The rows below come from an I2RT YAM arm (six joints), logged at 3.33 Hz.
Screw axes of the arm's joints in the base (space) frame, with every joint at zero. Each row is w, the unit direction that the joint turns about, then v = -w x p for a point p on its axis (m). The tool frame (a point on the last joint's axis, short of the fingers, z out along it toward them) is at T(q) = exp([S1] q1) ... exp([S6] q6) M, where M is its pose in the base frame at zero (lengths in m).
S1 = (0, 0, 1, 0.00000, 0.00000, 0.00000)
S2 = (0, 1, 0, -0.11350, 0.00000, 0.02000)
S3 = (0, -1, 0, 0.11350, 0.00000, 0.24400)
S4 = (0, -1, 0, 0.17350, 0.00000, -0.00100)
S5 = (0, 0, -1, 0.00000, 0.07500, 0.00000)
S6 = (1, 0, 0, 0.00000, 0.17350, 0.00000)
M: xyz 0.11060 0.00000 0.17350 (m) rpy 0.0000 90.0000 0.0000 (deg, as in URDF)
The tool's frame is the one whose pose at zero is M.
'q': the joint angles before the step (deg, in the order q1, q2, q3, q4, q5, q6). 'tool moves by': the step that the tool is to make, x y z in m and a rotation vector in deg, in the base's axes. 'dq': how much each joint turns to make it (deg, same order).
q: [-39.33 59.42 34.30 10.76 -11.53 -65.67]
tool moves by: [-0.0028 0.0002 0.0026 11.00 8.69 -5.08]
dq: [0.18 0.61 6.18 -18.48 3.83 4.75]
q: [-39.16 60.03 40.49 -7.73 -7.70 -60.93]
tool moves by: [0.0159 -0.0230 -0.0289 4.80 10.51 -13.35]
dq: [0.03 10.36 3.23 -3.99 12.81 4.79]
